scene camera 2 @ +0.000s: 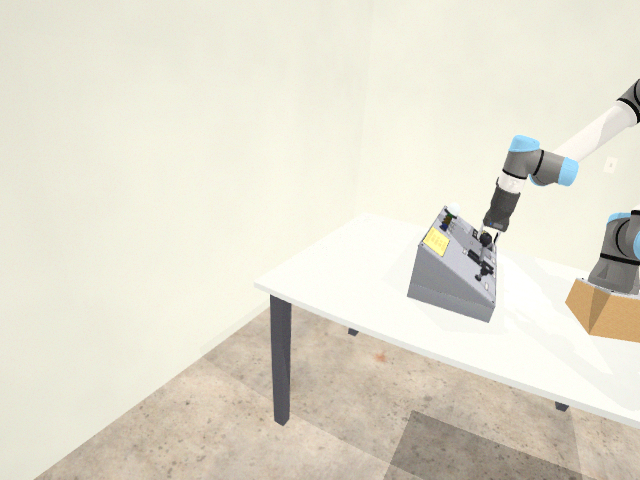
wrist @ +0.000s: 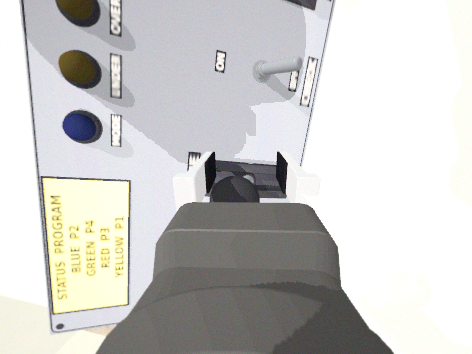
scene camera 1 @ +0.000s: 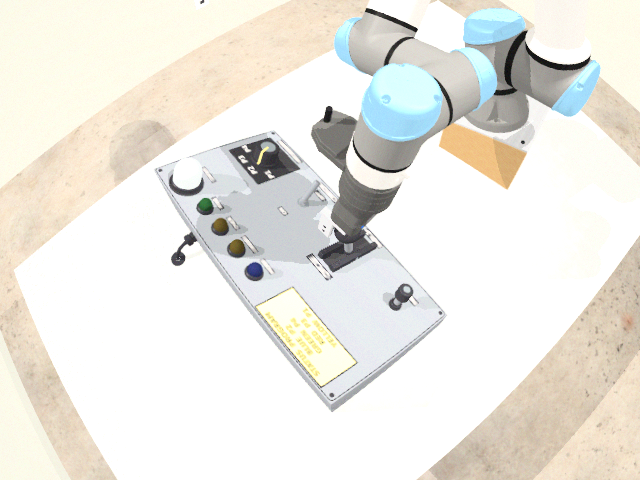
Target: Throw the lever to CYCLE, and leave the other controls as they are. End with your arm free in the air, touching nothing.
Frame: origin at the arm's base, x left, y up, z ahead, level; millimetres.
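Seen in the pictures: gripper, between the fingertips: (scene camera 2: 486, 240) (wrist: 245, 164) (scene camera 1: 337, 219); arm's base, origin of its link: (scene camera 2: 611, 287) (scene camera 1: 495, 108).
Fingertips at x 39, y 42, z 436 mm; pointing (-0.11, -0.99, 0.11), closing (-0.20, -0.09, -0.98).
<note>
Offsets run from my fingertips to a thing's top centre. "spot": to the spot under its first point.
The lever {dx +28, dy +32, dz +0 mm} (scene camera 1: 348, 244) (scene camera 2: 485, 239) (wrist: 234, 190) has a black ball knob on a pale stem. It stands in a dark slotted guide on the sloped grey control panel {dx -28, dy +44, dz +64 mm} (scene camera 1: 361, 315) (scene camera 2: 447, 289) (wrist: 165, 80), with its stem near the middle of the slot in scene camera 1. The CYCLE label {spot: dx +33, dy -45, dz +58 mm} (scene camera 1: 319, 267) (wrist: 194, 160) lies at the lamp-side end, partly hidden in the wrist view. My gripper (scene camera 1: 346, 230) (scene camera 2: 489, 235) (wrist: 245, 164) is open, with its fingers on either side of the knob and nothing gripped. The knob looks nearer the CYCLE-side finger; contact cannot be told.
A grey toggle switch {dx -93, dy -34, dz -10 mm} (scene camera 1: 310, 193) (wrist: 280, 66) is beside the lever. A rotary selector {dx -212, dy -34, dz +8 mm} (scene camera 1: 268, 151), a white dome {spot: dx -195, dy +38, dz +159 mm} (scene camera 1: 187, 174) and a small black-knobbed control {dx +148, dy -27, dz -14 mm} (scene camera 1: 402, 296) (scene camera 2: 484, 271) stick up from the panel. A blue lamp {spot: dx +3, dy +14, dz +151 mm} (scene camera 1: 254, 270) (wrist: 82, 126) sits along its upper edge.
</note>
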